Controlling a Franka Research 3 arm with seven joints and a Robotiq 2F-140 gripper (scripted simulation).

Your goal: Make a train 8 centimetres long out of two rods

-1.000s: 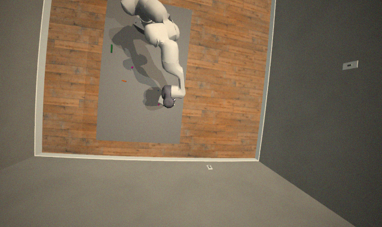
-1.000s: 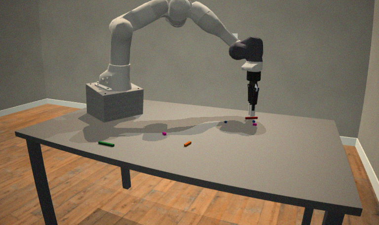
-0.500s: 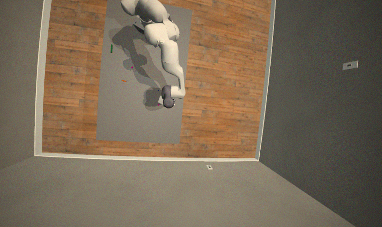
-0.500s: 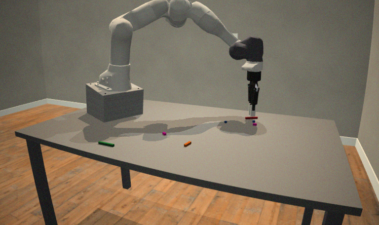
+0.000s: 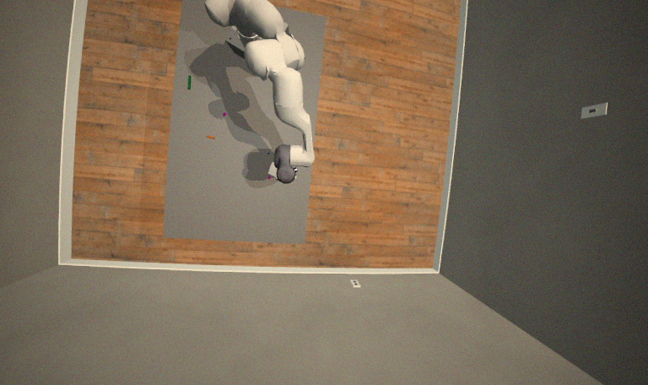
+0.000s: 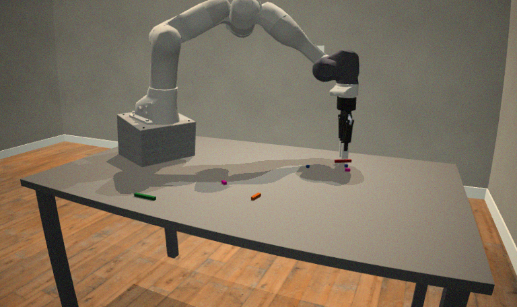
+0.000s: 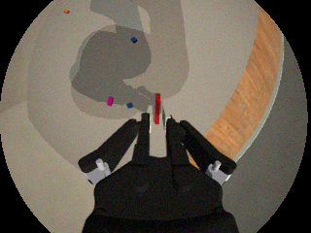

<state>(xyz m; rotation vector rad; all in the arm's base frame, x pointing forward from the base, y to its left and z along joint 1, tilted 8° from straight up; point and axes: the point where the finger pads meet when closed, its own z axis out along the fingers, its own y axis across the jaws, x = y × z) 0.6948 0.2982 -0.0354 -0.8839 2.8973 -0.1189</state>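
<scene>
Right now the red rod is 50 mm below my hand. From my hand the other things lie so: orange rod 490 mm to the right, 130 mm behind, 50 mm below; then green rod 670 mm to the right, 430 mm behind, 50 mm below.
</scene>
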